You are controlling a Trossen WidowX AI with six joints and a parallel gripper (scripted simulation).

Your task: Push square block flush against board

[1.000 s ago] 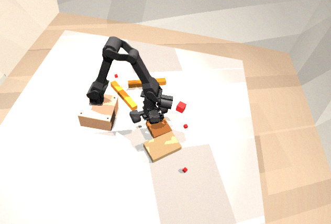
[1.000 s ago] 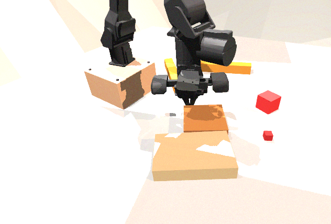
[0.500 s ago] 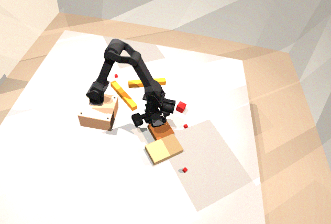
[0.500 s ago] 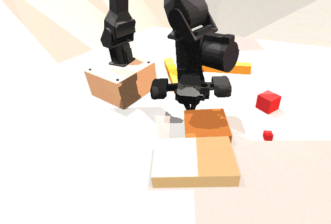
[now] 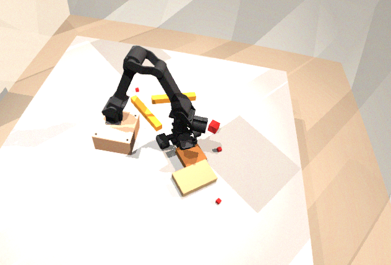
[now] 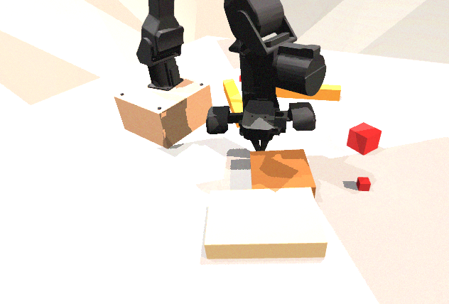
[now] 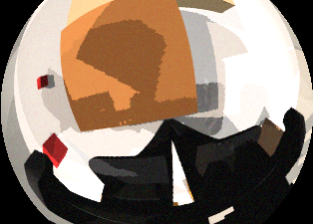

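My gripper tip is 50 mm short of the square block, 50 mm to the left of it and 10 mm below it. From my gripper tip the other things lie so: red cube 170 mm ahead, 110 mm to the left, 10 mm above; then pale yellow slab 60 mm ahead, 150 mm to the right, 10 mm above.
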